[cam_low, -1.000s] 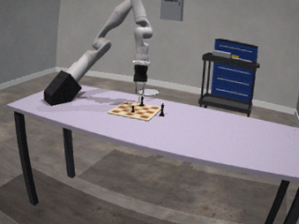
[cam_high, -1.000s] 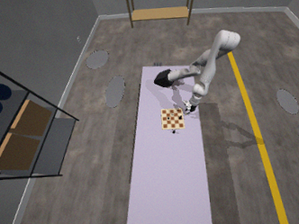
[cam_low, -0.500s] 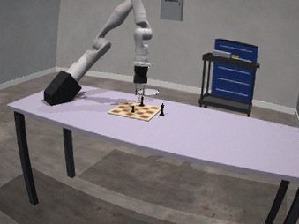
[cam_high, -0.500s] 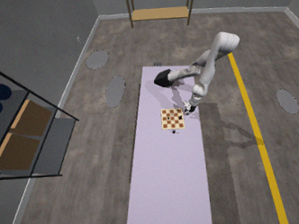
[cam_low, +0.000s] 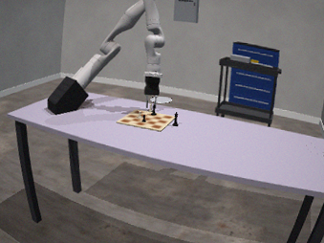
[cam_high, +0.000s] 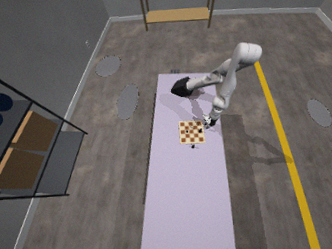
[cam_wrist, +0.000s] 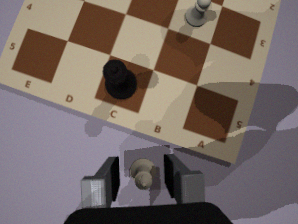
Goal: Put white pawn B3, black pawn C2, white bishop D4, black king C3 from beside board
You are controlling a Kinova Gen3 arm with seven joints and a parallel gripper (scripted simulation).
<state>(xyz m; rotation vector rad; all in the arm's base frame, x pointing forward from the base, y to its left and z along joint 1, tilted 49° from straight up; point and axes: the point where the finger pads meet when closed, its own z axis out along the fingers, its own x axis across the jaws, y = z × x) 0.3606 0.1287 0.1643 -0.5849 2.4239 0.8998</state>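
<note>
The white bishop lies 20 mm below my hand. Round my hand: white pawn (30 mm ahead, 130 mm to the right, 20 mm below); then chessboard (70 mm ahead, 120 mm to the right, 30 mm below); then black pawn (70 mm ahead, 160 mm to the right, 20 mm below).
</note>
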